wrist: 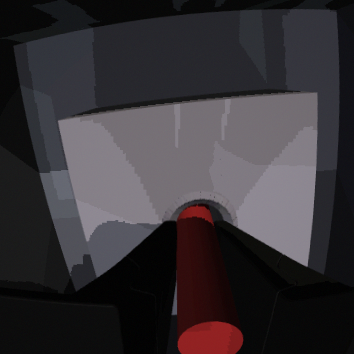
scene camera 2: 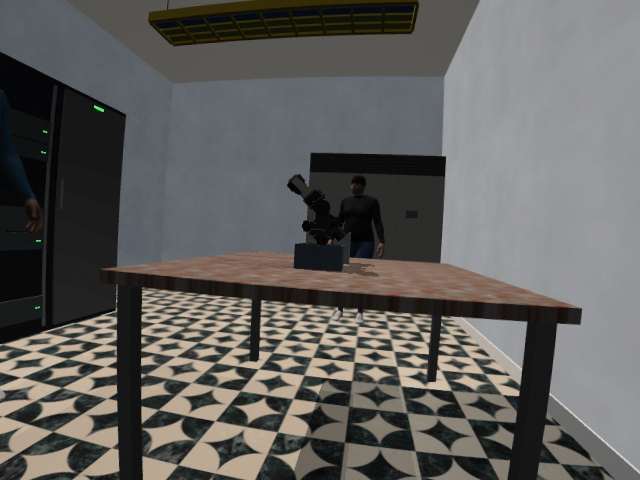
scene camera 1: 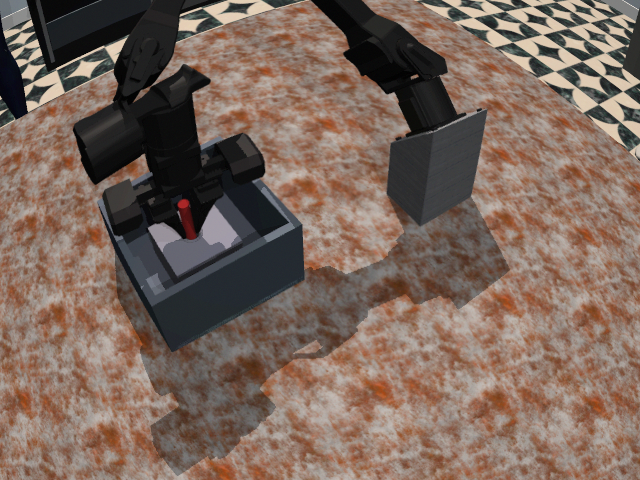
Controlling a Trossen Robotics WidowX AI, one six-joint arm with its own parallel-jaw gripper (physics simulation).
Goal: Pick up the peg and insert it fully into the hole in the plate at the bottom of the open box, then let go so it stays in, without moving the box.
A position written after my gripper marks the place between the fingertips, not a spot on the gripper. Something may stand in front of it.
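Observation:
There is a dark grey box point(scene camera 2: 329, 257), and I see the dark grey box point(wrist: 64, 64) in the wrist view too. I also see a pale plate point(scene camera 1: 181, 258). The wrist view shows the pale plate point(wrist: 250, 155) as well, while scene camera 2 does not show the pale plate, which is hidden by the dark grey box. And there is my gripper point(scene camera 1: 190, 233), with the wrist view also showing my gripper point(wrist: 194, 231).

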